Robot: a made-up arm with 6 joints. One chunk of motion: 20 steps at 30 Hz.
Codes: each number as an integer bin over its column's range. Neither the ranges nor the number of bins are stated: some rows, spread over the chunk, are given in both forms.
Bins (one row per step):
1: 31 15 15 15 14 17
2: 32 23 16 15 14 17
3: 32 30 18 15 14 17
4: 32 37 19 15 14 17
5: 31 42 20 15 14 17
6: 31 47 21 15 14 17
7: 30 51 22 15 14 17
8: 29 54 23 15 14 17
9: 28 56 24 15 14 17
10: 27 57 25 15 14 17
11: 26 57 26 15 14 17
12: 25 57 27 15 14 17
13: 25 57 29 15 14 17
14: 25 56 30 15 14 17
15: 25 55 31 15 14 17
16: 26 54 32 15 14 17
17: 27 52 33 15 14 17
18: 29 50 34 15 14 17
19: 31 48 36 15 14 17
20: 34 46 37 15 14 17
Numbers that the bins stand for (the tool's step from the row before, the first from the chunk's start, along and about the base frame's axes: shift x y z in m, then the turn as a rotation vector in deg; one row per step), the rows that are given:
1: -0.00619 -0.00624 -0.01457 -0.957 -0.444 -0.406
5: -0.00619 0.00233 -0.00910 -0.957 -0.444 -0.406
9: -0.01033 0.00678 -0.00471 -0.957 -0.444 -0.406
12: -0.01448 0.00710 -0.00143 -0.957 -0.444 -0.406
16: -0.01310 0.00614 0.00405 -0.957 -0.444 -0.406
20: -0.00205 0.00360 0.00952 -0.957 -0.444 -0.406
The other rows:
2: -0.00481 -0.00370 -0.01348 -0.957 -0.444 -0.406
3: -0.00481 -0.00148 -0.01129 -0.957 -0.444 -0.406
4: -0.00481 0.00075 -0.01019 -0.957 -0.444 -0.406
6: -0.00619 0.00392 -0.00800 -0.957 -0.444 -0.406
7: -0.00757 0.00519 -0.00690 -0.957 -0.444 -0.406
8: -0.00895 0.00614 -0.00581 -0.957 -0.444 -0.406
10: -0.01171 0.00710 -0.00362 -0.957 -0.444 -0.406
11: -0.01310 0.00710 -0.00252 -0.957 -0.444 -0.406
13: -0.01448 0.00710 0.00076 -0.957 -0.444 -0.406
14: -0.01448 0.00678 0.00186 -0.957 -0.444 -0.406
15: -0.01448 0.00646 0.00295 -0.957 -0.444 -0.406
17: -0.01171 0.00551 0.00514 -0.957 -0.444 -0.406
18: -0.00895 0.00487 0.00624 -0.957 -0.444 -0.406
19: -0.00619 0.00424 0.00843 -0.957 -0.444 -0.406

